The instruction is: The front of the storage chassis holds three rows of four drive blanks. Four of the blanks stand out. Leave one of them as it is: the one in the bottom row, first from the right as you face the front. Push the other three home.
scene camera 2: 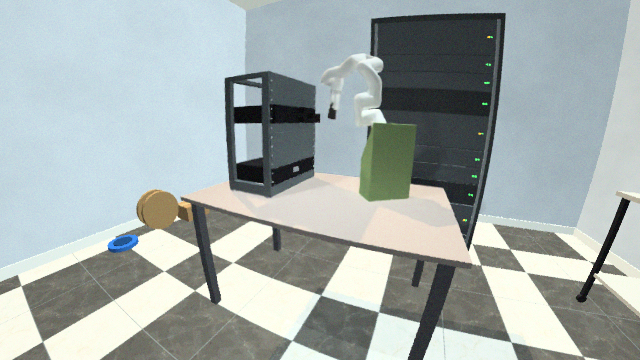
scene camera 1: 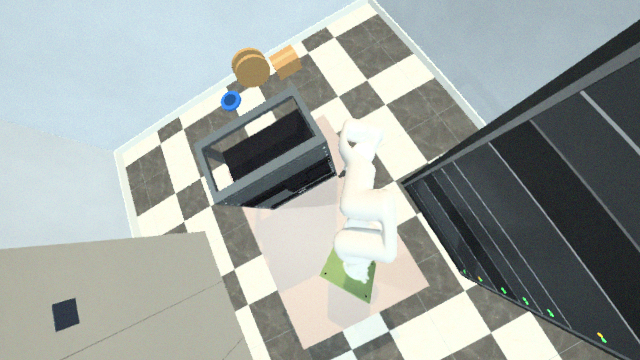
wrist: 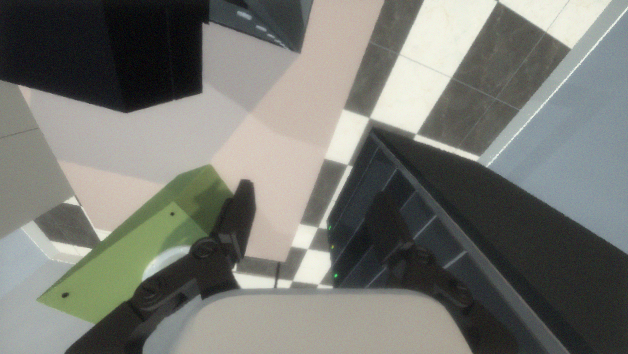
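Pixels of known places: gripper, fingertip midpoint: [scene camera 2: 331,118] [wrist: 315,199]; arm's base, link origin: [scene camera 2: 390,145] [scene camera 1: 355,268].
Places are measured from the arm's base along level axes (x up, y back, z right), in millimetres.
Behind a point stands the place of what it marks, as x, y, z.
Note:
The black storage chassis [scene camera 1: 312,175] @[157, -469, 99] [scene camera 2: 292,114] @[144, -514, -93] sits in the upper part of a grey rack frame [scene camera 1: 270,167] @[341, -538, -8] [scene camera 2: 266,150] @[-31, -569, -274]. In scene camera 2, a black part of its front [scene camera 2: 314,118] @[126, -457, 107] juts out past the rack. In the wrist view, a large dark block of the chassis [wrist: 150,55] @[140, -464, 188] fills the upper left; single blanks and rows cannot be told apart. My gripper [scene camera 2: 332,114] @[128, -392, 270] [wrist: 315,199] @[128, -392, 270] is open and empty, pointing down in front of the rack, at about the height of the jutting part and apart from it. In scene camera 1 the arm largely hides it.
The arm stands on a green pedestal [scene camera 1: 332,270] @[67, -63, -85] [scene camera 2: 388,160] @[-66, -3, -94] [wrist: 115,255] @[29, -96, -75] on the table [scene camera 1: 300,250] @[-274, -222, -272] [scene camera 2: 325,215] @[-274, -240, -371]. A tall server cabinet [scene camera 2: 435,55] [wrist: 500,225] stands beside the table. A lower black unit [scene camera 2: 285,172] @[-165, -535, -139] sits in the rack. A box [scene camera 1: 287,62] lies on the floor behind.

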